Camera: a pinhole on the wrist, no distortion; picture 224 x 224 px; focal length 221.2 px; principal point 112.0 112.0 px. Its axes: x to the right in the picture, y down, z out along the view. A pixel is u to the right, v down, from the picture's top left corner.
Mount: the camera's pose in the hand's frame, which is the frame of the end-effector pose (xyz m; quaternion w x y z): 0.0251 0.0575 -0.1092 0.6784 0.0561 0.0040 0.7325
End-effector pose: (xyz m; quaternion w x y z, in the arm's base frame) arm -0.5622 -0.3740 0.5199 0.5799 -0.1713 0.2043 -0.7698
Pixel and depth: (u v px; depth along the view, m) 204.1 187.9 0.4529
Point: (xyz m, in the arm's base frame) -0.1849 -0.3661 0.7298
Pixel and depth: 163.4 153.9 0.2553
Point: -0.4063 -0.4101 0.6024
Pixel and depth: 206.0 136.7 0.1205
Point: -0.4780 -0.4178 0.4830
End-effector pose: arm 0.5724 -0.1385 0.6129 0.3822 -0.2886 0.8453 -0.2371
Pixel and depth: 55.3 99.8 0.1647
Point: 0.5825 -0.1788 0.5536
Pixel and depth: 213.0 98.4 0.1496
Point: 0.5484 -0.0914 0.4933
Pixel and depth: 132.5 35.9 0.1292
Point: 0.5226 -0.1487 0.5228
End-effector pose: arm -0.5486 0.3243 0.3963 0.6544 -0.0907 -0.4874 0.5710
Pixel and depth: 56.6 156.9 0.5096
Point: -0.7644 0.0936 0.6615
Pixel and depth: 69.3 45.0 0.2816
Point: -0.6781 0.3670 0.5578
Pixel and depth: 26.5 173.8 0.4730
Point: -0.6965 0.0691 0.6642
